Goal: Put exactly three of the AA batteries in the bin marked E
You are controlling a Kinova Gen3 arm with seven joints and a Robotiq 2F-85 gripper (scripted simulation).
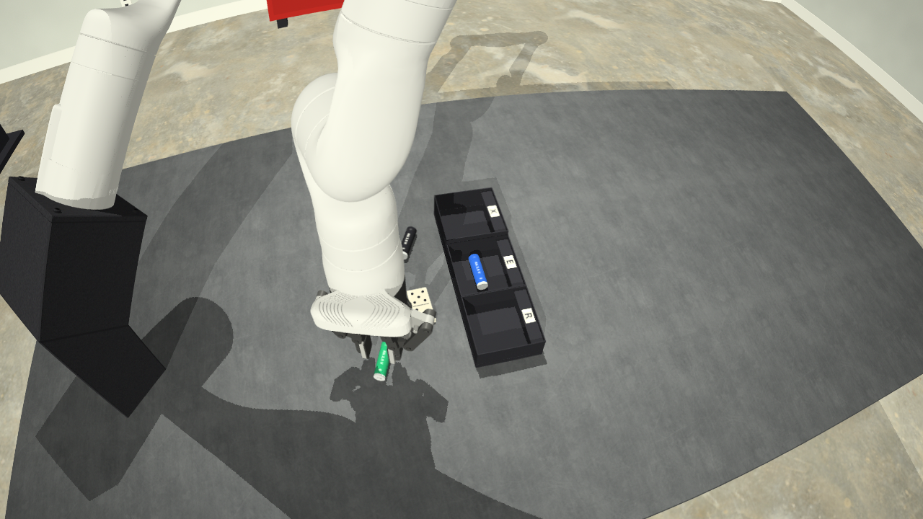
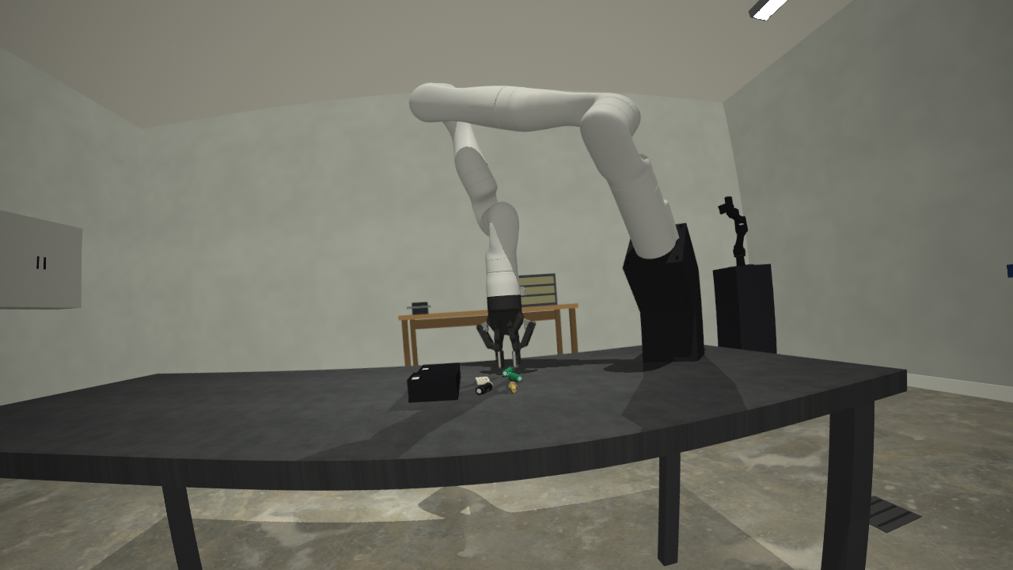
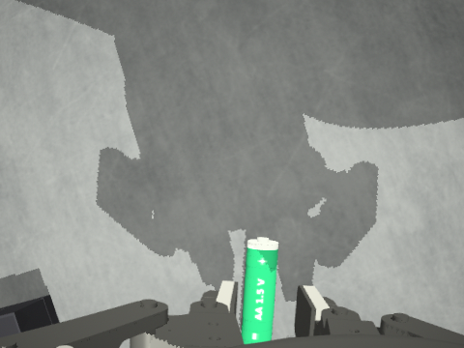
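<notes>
The black bin marked E is 150 mm ahead of my hand, 100 mm to the left of it and 20 mm below it. From my hand the other things lie so: small yellow piece: 180 mm to the left, 30 mm below; then white domino: 60 mm ahead, 70 mm to the left, 30 mm below; then blue AA battery: 140 mm ahead, 100 mm to the left, 20 mm below.
</notes>
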